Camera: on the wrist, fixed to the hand. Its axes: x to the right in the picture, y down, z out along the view.
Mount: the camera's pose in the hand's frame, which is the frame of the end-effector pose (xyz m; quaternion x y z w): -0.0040 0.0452 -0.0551 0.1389 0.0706 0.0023 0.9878
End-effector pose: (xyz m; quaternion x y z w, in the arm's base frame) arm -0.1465 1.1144 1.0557 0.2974 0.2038 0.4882 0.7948
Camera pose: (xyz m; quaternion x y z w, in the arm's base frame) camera -0.2117 1.1416 1.0454 0.3702 0.3245 0.4767 0.7283
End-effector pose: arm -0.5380 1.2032 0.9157 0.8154 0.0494 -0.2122 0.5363
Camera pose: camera -0.5115 1.2342 0.9743 0.8950 0.0553 -0.1577 0.4135
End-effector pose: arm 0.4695 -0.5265 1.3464 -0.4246 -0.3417 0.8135 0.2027
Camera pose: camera 0.5156 -0.5388 1.2933 -0.4495 -0.2093 0.8215 0.2815
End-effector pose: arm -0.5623 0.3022 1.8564 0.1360 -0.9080 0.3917 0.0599
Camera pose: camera -0.5716 0.3728 1.8619 0.1129 -0.8386 0.5228 0.1035
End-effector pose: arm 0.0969 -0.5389 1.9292 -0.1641 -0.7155 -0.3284 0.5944
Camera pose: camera 0.1670 -0.5419 1.9421 -0.0580 -0.7100 -0.2352 0.6612
